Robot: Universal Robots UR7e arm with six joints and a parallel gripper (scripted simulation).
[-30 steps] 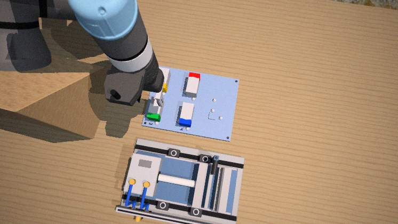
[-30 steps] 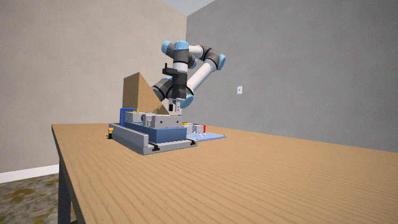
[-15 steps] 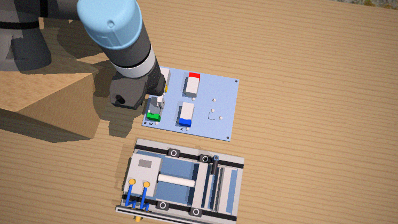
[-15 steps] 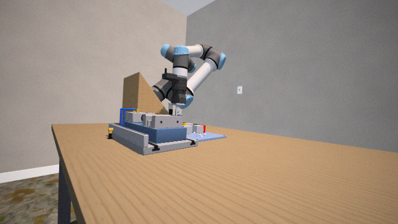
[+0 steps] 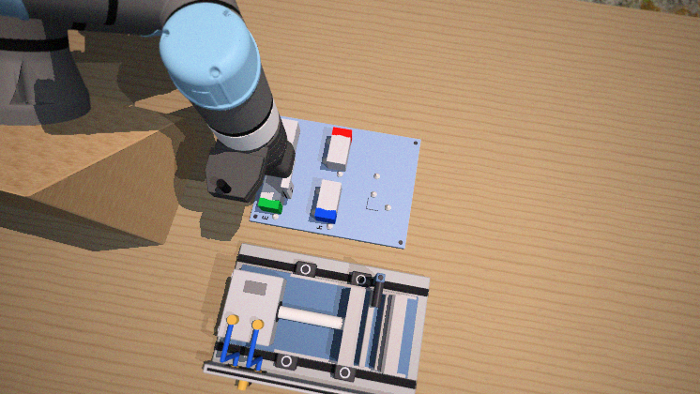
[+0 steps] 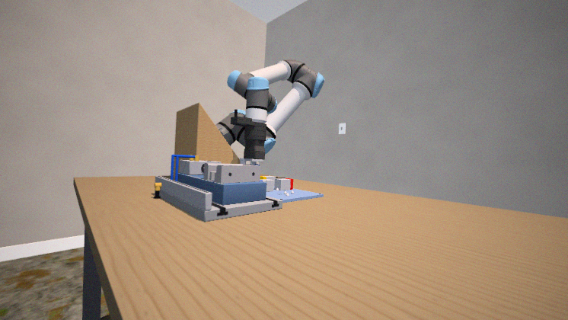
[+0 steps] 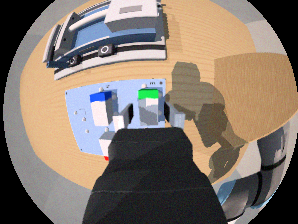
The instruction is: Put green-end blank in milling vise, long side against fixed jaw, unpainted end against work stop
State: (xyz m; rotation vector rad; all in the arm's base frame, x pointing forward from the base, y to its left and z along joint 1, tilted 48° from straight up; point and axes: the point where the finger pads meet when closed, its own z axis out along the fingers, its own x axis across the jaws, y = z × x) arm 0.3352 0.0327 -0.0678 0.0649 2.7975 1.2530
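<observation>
The green-ended blank lies 30 mm below my hand. Also, from my hand: yellow-ended blank (90 mm to the left, 30 mm below); then blue-ended blank (90 mm ahead, 30 mm below); then light blue plate (100 mm ahead, 60 mm below, 40 mm to the left).
</observation>
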